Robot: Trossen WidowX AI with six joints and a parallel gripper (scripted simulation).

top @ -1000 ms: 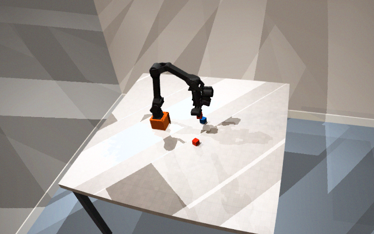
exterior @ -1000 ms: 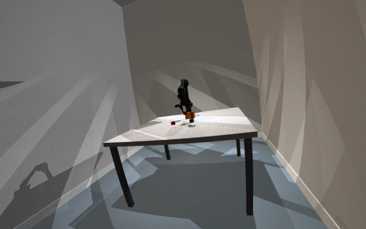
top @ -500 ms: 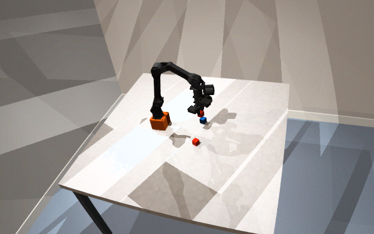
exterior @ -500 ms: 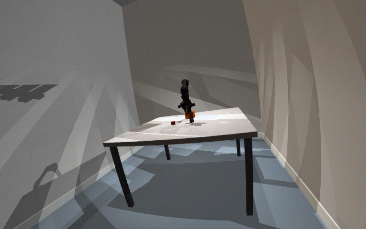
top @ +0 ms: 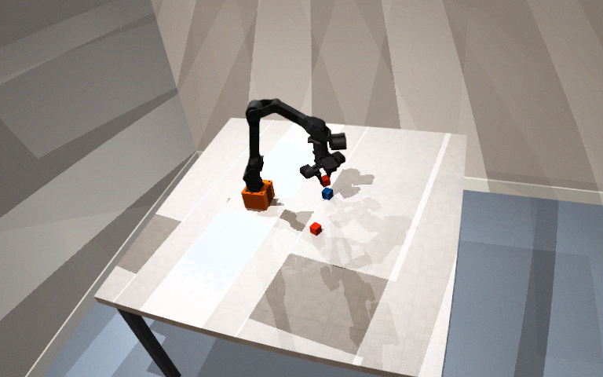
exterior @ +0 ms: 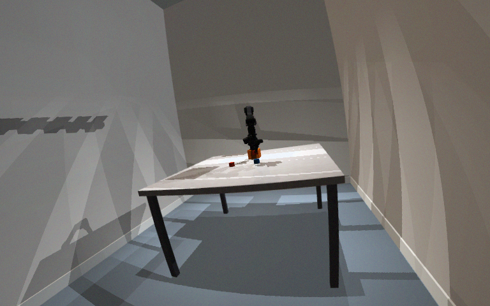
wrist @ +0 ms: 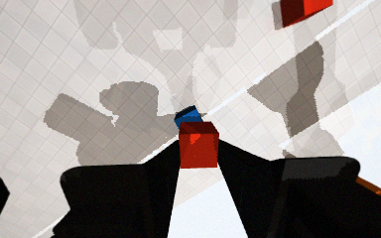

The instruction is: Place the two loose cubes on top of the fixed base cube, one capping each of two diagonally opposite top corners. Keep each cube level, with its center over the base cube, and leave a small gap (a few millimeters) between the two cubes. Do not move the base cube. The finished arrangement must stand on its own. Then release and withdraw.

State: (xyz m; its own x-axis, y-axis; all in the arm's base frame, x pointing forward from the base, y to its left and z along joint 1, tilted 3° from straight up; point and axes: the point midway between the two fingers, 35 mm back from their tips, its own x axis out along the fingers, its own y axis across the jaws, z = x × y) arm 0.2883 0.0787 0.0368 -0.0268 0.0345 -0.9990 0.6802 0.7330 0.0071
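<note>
Now: gripper tip 70 mm above the blue cube. The rest, counted from my gripper tip: red cube 210 mm to the right, 70 mm below, 10 mm ahead.
</note>
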